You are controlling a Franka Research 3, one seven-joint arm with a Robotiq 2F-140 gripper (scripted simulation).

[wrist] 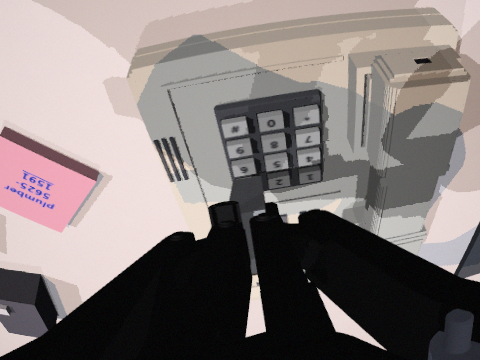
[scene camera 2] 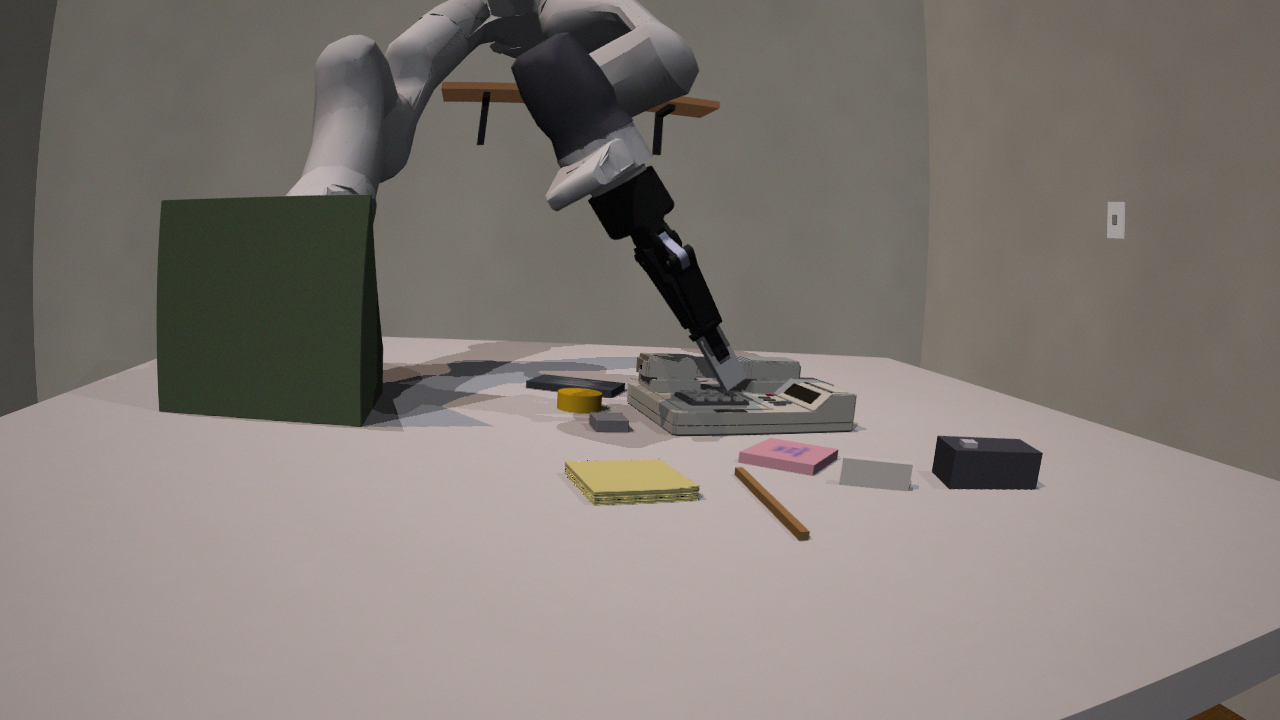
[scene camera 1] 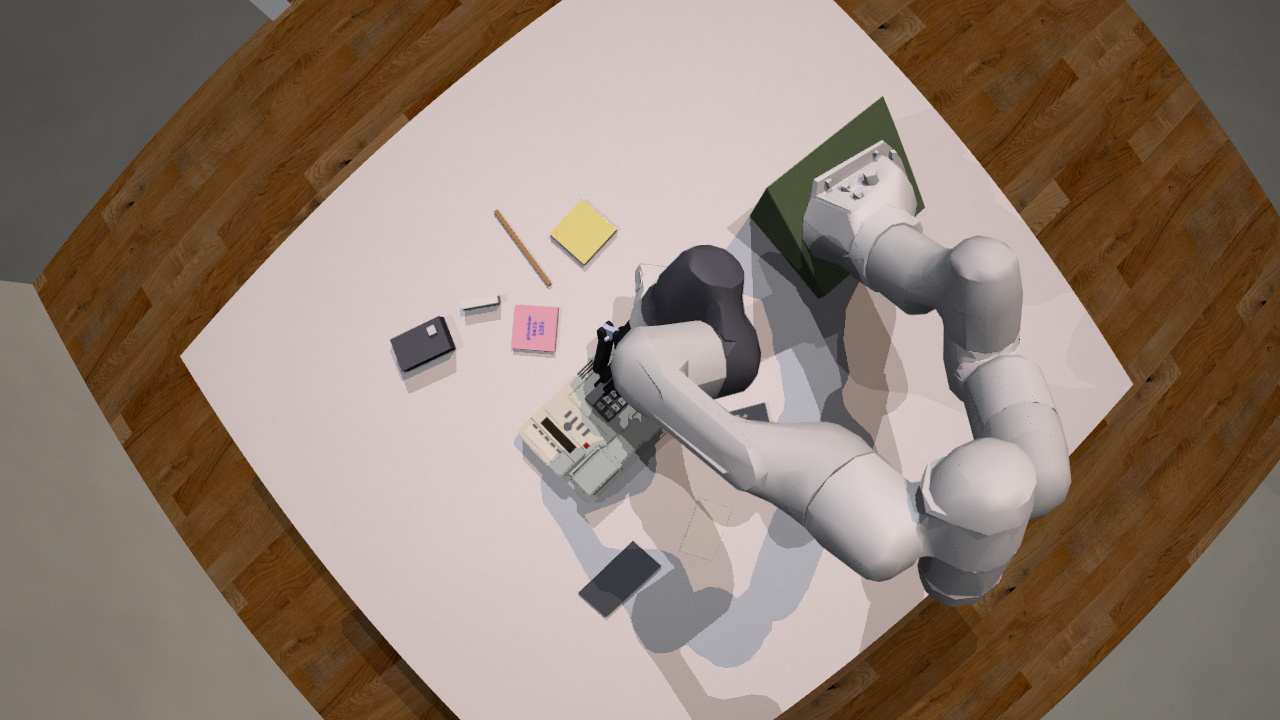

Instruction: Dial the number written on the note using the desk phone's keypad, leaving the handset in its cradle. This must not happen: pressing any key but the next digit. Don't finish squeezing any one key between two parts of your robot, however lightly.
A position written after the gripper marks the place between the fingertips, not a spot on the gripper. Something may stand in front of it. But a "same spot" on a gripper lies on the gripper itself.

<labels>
The gripper shows in the wrist view, in scene camera 2 and in scene camera 1 (594, 396). A handset shows in the wrist view, in scene camera 2 and in scene camera 1 (599, 468). The same spot on the gripper: (scene camera 2: 685, 291) is (wrist: 85, 302). The same spot on the handset: (wrist: 413, 104) is (scene camera 2: 656, 356).
</labels>
